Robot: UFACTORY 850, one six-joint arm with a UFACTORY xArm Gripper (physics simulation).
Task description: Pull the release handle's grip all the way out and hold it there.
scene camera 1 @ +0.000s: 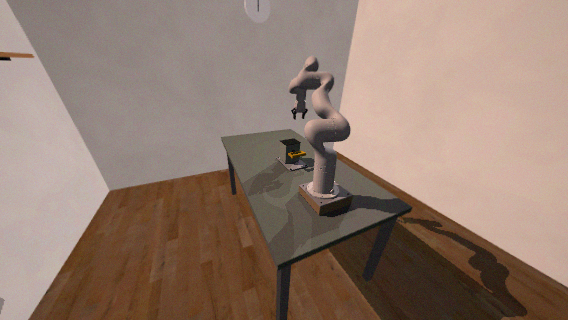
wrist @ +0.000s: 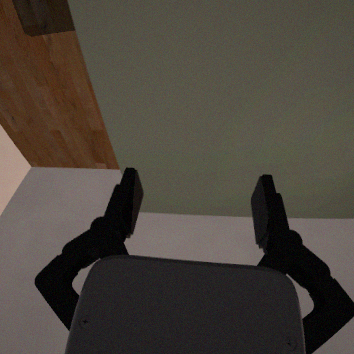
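The release handle's yellow grip (scene camera 1: 297, 154) sticks out from the side of a dark box-shaped housing (scene camera 1: 290, 148) on a light base plate (scene camera 1: 284, 162), on the table in the scene view. How far out the grip stands is too small to tell. My gripper (scene camera 1: 299, 117) (wrist: 196, 182) points down and hangs well above the table, higher than the housing and apart from it. Its black fingers are wide open with nothing between them. The handle does not show in the wrist view.
The green-grey table (scene camera 1: 250, 175) (wrist: 215, 100) carries the arm's wooden mounting block (scene camera 1: 325, 202) nearer the camera. In the wrist view the table's edges show against the wooden floor (wrist: 55, 100) and the pale wall (wrist: 185, 237).
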